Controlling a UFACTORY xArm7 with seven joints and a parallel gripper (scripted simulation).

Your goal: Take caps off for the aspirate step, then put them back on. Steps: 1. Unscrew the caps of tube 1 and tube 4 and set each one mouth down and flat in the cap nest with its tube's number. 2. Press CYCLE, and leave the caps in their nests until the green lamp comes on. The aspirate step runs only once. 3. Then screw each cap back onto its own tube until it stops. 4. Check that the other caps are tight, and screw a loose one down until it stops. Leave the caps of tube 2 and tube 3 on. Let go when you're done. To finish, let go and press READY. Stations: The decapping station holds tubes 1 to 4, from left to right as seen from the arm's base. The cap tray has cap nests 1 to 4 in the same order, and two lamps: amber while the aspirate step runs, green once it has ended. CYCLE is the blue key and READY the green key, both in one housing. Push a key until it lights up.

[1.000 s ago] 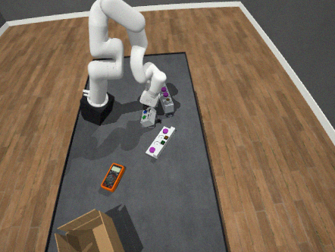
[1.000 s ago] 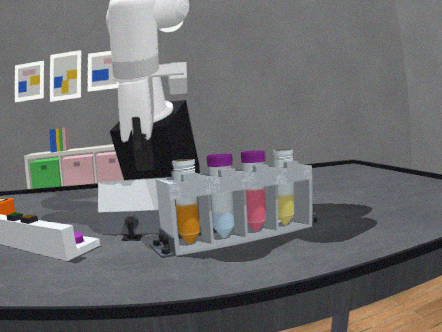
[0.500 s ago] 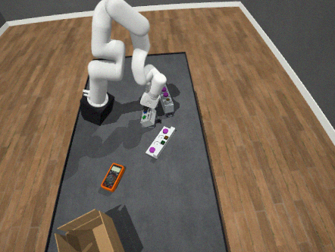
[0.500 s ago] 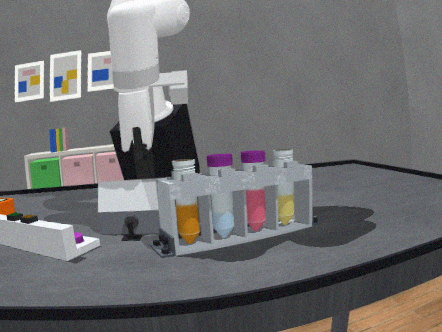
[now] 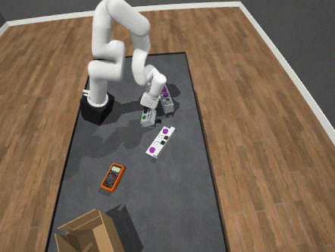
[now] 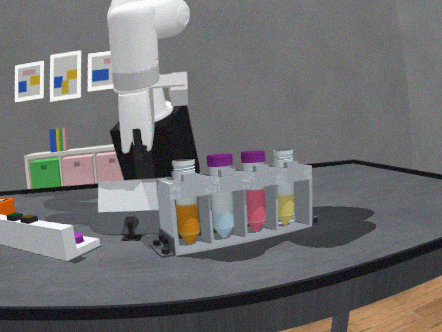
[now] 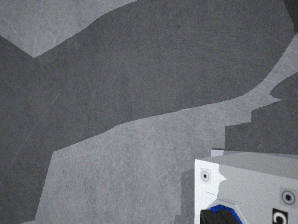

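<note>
My gripper is now 30 mm above the blue key and 10 mm past it. The rest, counted from my hand: cardboard box (790 mm to the right, 150 mm behind, 10 mm below); green key (40 mm to the right, 30 mm below, 10 mm behind); key housing (40 mm below, 20 mm to the right, 10 mm ahead).
</note>
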